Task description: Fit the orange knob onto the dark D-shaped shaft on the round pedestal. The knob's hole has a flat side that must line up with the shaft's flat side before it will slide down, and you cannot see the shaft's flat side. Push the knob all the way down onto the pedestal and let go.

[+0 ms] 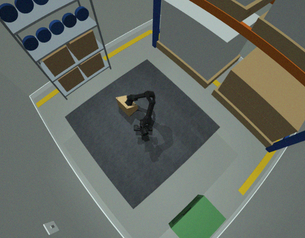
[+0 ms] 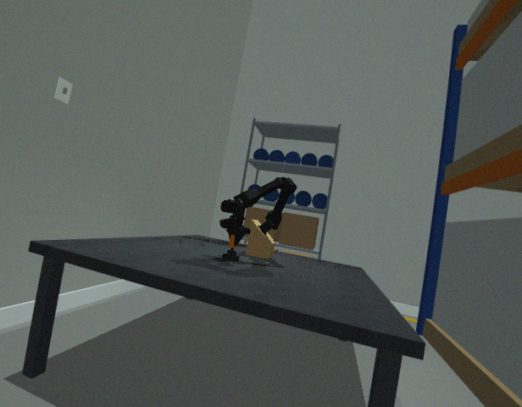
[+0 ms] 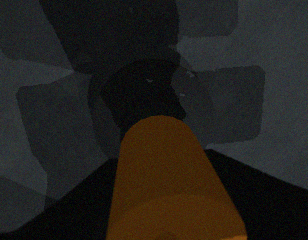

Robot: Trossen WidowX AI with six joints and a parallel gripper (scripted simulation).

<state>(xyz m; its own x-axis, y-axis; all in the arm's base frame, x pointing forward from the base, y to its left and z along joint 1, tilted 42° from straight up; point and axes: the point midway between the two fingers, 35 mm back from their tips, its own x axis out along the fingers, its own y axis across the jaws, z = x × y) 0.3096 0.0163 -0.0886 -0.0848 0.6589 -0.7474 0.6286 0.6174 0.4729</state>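
Right now the orange knob is 20 mm above my gripper tip. The rest, counted from my gripper tip: dark round pedestal: 40 mm below.
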